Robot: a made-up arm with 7 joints.
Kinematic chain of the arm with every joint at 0, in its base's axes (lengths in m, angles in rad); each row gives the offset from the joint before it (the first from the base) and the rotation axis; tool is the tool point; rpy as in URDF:
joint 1: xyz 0 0 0.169 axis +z
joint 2: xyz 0 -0.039 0.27 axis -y
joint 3: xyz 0 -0.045 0.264 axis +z
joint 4: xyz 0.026 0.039 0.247 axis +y
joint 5: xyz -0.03 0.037 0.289 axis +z
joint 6: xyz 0 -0.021 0.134 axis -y
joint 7: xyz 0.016 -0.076 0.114 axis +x
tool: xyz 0 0 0 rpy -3.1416 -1.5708 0
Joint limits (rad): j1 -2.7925..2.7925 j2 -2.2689..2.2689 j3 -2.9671..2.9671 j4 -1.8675..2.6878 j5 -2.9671..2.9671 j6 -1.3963..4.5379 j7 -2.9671..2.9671
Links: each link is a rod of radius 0.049 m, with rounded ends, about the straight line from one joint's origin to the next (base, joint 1, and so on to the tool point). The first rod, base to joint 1, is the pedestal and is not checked.
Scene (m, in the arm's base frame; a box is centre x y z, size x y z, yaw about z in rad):
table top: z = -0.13
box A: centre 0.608 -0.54 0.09 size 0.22 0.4 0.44 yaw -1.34
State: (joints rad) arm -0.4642 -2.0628 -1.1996 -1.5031 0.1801 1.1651 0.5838
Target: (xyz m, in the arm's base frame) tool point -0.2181 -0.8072 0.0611
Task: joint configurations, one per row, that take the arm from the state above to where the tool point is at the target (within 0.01 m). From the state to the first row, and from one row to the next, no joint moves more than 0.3 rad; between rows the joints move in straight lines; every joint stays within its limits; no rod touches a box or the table.
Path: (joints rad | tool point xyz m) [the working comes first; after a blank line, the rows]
Joints at the target: -1.9693 -2.2689 -0.8461 -0.5951 0.4534 1.0795 0.5838
Straight joint move there: touches box A.

1: -0.7012 -1.9369 -1.0376 -1.4114 0.0361 1.2621 0.4337 | 0.5905 -0.1048 0.5141
2: -0.9381 -1.8109 -0.8755 -1.3196 -0.1079 1.3592 0.2836 | 0.5314 -0.2804 0.6163
3: -1.1751 -1.6850 -0.7135 -1.2279 -0.2519 1.4562 0.1335 | 0.4138 -0.4182 0.7156
4: -1.4398 -1.8796 -0.7577 -1.0170 -0.0168 1.3306 0.2836 | 0.2974 -0.6766 0.5642
5: -1.7046 -2.0743 -0.8019 -0.8060 0.2183 1.2050 0.4337 | 0.0604 -0.8317 0.3352
6: -1.9693 -2.2689 -0.8461 -0.5951 0.4534 1.0795 0.5838 | -0.2181 -0.8072 0.0611

